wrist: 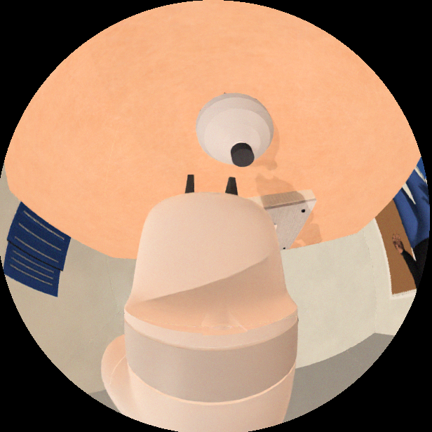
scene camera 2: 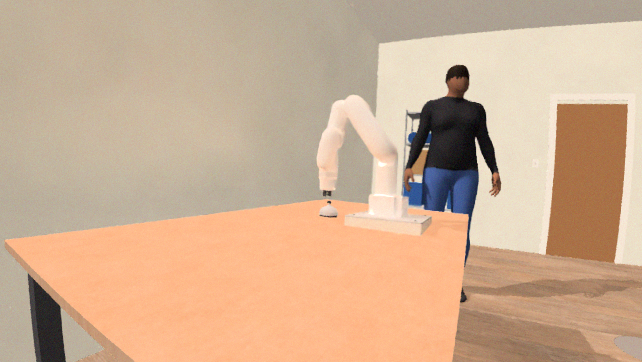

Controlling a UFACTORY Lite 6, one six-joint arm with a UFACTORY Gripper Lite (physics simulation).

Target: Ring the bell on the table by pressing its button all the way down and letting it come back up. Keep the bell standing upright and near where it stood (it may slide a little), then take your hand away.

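Seen in the pictures: hand, tool point: (scene camera 2: 327, 193); arm's base, link origin: (scene camera 2: 384, 215).
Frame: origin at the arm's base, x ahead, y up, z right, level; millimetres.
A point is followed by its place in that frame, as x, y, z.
The bell (scene camera 2: 328, 212) @(230, -15, -33) (wrist: 220, 120) stands upright on the table (scene camera 2: 225, 280) @(27, -37, -749) (wrist: 100, 100). It has a pale dome and a black button (scene camera 2: 329, 202) @(244, 24, -4) (wrist: 242, 155) on top, which stands up clear of the dome. My gripper (scene camera 2: 327, 194) (wrist: 211, 178) points down, with its two black fingers apart and nothing seen between them. In the scene view it is a little above the button, with a small gap. In the wrist view the button is beyond the fingertips and slightly to the right.
The arm's base plate (scene camera 2: 385, 224) @(-47, -12, -127) (wrist: 292, 220) is on the table close to the bell, to its right in the scene view. A person (scene camera 2: 454, 135) in a black top and blue trousers stands behind the table. A shelf rack and a brown door (scene camera 2: 586, 180) are farther back.
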